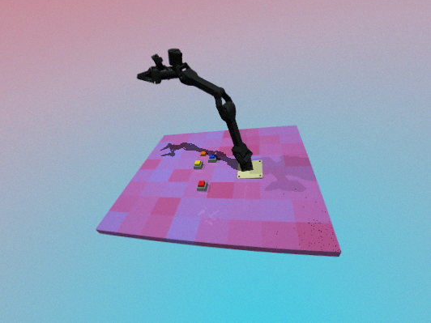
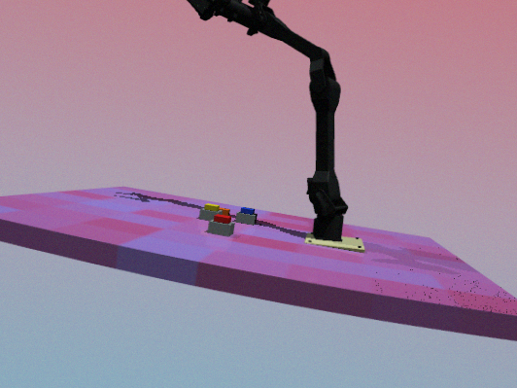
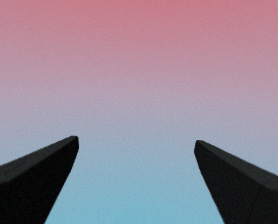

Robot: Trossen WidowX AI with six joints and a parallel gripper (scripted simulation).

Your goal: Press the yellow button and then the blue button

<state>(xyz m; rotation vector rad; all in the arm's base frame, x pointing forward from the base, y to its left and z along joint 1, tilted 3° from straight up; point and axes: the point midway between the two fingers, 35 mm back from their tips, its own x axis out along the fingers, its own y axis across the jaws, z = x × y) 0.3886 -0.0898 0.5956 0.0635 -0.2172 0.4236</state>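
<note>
Right now the yellow button is 15 cm behind my gripper tip and 56 cm below it. Round my gripper tip: blue button: 24 cm behind, 4 cm to the right, 56 cm below; then red button: 20 cm behind, 19 cm to the left, 56 cm below.
</note>
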